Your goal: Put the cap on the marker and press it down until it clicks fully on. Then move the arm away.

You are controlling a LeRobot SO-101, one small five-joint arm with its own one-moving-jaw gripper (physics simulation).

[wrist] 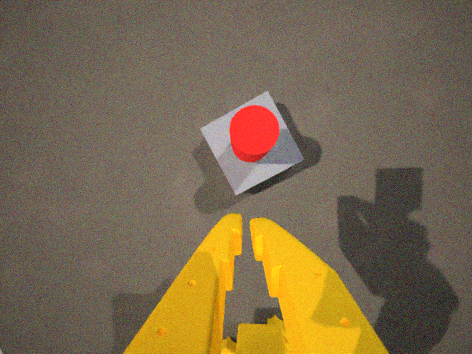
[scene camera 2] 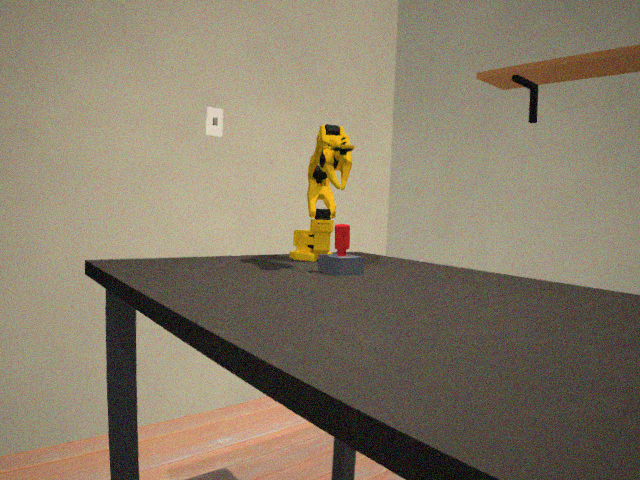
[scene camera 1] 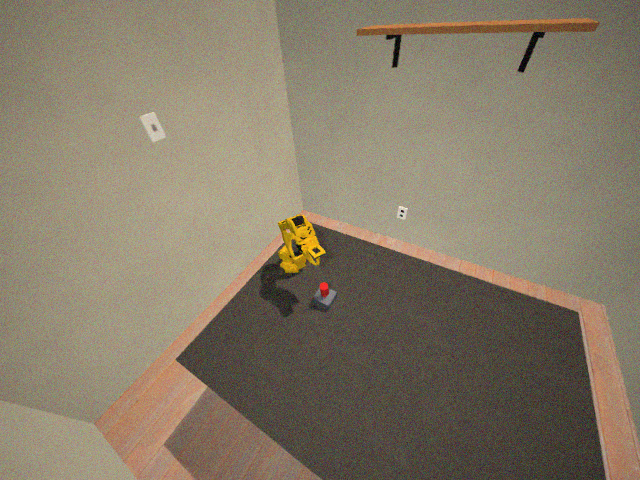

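Pixels of known places: hand at its tool point: [wrist: 241, 228] [scene camera 2: 341, 187] [scene camera 1: 317, 264]; arm's base at its link origin: [wrist: 259, 348] [scene camera 2: 317, 260] [scene camera 1: 297, 265].
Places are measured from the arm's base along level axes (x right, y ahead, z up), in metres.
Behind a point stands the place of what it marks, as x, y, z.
The red cap [scene camera 1: 324, 288] {0.104, 0.199, 0.098} [scene camera 2: 342, 236] {0.104, 0.204, 0.077} [wrist: 254, 131] {0.097, 0.192, 0.099} sits upright on the marker, which stands in a grey square block [scene camera 1: 324, 301] {0.117, 0.203, 0.036} [scene camera 2: 340, 265] {0.125, 0.225, 0.021} [wrist: 255, 176] {0.083, 0.165, 0.036}. In scene camera 2 a narrower red part shows between the cap and the block; whether the cap is fully seated I cannot tell. My gripper [scene camera 1: 317, 262] [scene camera 2: 342, 188] [wrist: 246, 220] {0.075, 0.160, 0.176} is shut and empty. It hangs above and behind the cap, towards the arm's base, apart from it. In the wrist view the cap lies beyond the jaw tips.
The block stands on the dark table top [scene camera 1: 439, 361] {0.116, 0.606, 0.000} [scene camera 2: 413, 330] {0.321, 0.572, 0.000}, near the yellow arm's base [scene camera 1: 291, 263] {0.014, -0.018, 0.018} [scene camera 2: 305, 250] {0.016, -0.030, 0.022}. Walls meet at the corner behind the arm. A wooden shelf [scene camera 1: 475, 26] [scene camera 2: 563, 67] is fixed on the right wall, well above the table.
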